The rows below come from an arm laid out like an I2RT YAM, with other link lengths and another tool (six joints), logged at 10 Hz.
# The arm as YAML. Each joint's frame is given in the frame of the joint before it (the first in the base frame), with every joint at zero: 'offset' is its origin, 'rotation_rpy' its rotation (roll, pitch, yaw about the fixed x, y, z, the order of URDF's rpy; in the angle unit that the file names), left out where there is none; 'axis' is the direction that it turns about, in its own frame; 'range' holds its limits. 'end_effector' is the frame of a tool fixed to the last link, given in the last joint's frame.
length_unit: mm
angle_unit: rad
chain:
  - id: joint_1
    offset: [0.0, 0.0, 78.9]
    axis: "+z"
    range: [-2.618, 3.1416]
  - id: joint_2
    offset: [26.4, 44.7, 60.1]
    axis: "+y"
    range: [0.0, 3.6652]
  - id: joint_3
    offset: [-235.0, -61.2, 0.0]
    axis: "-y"
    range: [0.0, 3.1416]
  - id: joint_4
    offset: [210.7, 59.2, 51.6]
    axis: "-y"
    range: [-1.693, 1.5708]
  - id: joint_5
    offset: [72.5, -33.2, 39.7]
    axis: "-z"
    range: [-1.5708, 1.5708]
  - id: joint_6
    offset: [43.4, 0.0, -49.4]
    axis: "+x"
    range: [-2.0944, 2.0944]
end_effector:
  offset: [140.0, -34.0, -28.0]
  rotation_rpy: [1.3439, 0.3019, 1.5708]
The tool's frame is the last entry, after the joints.
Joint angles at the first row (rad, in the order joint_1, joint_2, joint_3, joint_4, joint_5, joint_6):
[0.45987 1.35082 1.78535 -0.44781 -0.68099 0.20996]
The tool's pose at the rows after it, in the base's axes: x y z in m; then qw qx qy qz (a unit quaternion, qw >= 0):
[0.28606 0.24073 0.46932 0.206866 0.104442 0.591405 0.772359]
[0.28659 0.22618 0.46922 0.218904 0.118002 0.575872 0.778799]
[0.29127 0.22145 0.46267 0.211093 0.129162 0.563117 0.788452]
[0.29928 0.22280 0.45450 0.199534 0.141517 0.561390 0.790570]
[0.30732 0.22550 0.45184 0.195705 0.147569 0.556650 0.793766]
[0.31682 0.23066 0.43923 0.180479 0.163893 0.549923 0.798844]
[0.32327 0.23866 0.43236 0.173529 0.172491 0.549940 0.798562]
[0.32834 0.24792 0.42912 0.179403 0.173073 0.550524 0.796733]
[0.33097 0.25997 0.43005 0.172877 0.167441 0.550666 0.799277]
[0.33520 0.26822 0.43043 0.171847 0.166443 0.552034 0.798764]
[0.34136 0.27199 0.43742 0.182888 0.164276 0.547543 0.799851]
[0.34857 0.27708 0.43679 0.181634 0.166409 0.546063 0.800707]
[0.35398 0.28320 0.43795 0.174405 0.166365 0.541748 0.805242]
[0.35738 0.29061 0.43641 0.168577 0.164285 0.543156 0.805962]
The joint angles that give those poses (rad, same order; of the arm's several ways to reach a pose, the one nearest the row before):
[0.40012 1.26877 1.69769 -0.35441 -0.71325 0.26712]
[0.35463 1.21205 1.61604 -0.28720 -0.72043 0.31051]
[0.31915 1.18905 1.53135 -0.18870 -0.75050 0.37281]
[0.30769 1.20642 1.50484 -0.14730 -0.76314 0.40650]
[0.30760 1.22876 1.49410 -0.10422 -0.75975 0.42989]
[0.31007 1.24860 1.43847 -0.02159 -0.75705 0.48192]
[0.33267 1.27738 1.43429 -0.00001 -0.73441 0.49283]
[0.36955 1.30174 1.43886 0.01115 -0.68855 0.47538]
[0.39991 1.33760 1.46425 0.02485 -0.67565 0.47498]
[0.42152 1.37039 1.49486 0.02169 -0.65764 0.46839]
[0.43537 1.39820 1.53476 0.02105 -0.62832 0.45811]
[0.44121 1.43202 1.55748 0.03385 -0.62116 0.46389]
[0.44512 1.46518 1.57857 0.05927 -0.62651 0.48362]
[0.45631 1.49504 1.60038 0.06528 -0.62746 0.48527]

